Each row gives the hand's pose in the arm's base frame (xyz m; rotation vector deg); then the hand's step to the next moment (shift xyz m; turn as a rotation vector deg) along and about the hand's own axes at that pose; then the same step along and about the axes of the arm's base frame.
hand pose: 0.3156 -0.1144 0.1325 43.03 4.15 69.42
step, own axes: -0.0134 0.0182 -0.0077 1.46 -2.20 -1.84
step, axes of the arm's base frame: -0.0233 -0.0052 -0.0002 1.56 1.83 -2.14
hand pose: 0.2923 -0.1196 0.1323 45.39 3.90 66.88
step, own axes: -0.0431 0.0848 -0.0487 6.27 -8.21 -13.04
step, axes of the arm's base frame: -0.1068 0.0027 -0.0007 3.45 10.73 -12.23
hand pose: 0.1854 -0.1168 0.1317 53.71 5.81 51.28
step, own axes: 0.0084 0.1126 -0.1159 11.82 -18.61 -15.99
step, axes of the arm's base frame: -0.1155 0.1125 0.0138 12.23 13.75 -20.08
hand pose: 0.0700 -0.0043 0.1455 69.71 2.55 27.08
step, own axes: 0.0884 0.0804 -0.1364 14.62 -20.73 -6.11
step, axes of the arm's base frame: 0.0151 0.1755 0.0432 18.23 5.44 -17.86
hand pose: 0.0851 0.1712 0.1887 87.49 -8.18 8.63
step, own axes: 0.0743 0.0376 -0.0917 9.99 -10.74 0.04
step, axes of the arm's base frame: 0.0658 0.0937 0.0472 11.82 -0.36 -8.68
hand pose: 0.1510 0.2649 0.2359 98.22 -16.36 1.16
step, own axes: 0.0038 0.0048 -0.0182 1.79 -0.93 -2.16
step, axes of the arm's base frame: 0.0054 0.0164 0.0084 2.24 1.91 -0.23
